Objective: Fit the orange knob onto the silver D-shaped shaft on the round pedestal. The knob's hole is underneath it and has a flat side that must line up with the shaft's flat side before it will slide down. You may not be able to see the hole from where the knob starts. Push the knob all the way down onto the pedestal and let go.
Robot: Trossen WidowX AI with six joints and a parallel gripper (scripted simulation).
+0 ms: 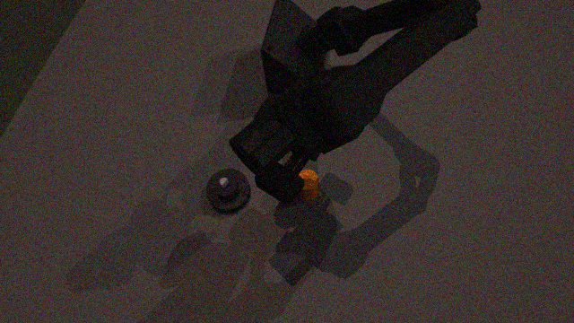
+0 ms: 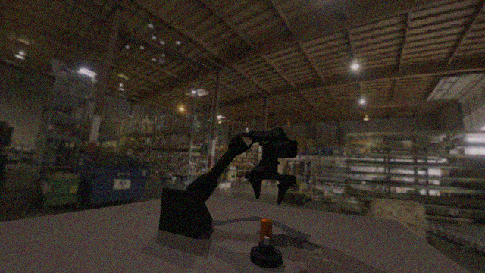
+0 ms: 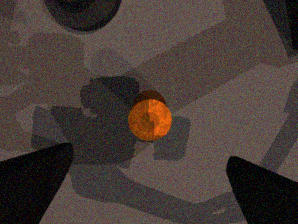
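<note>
Now: gripper tip 80 mm above the orange knob. Also, from my gripper tip: round dark pedestal: 140 mm to the right, 90 mm below, 60 mm ahead.
</note>
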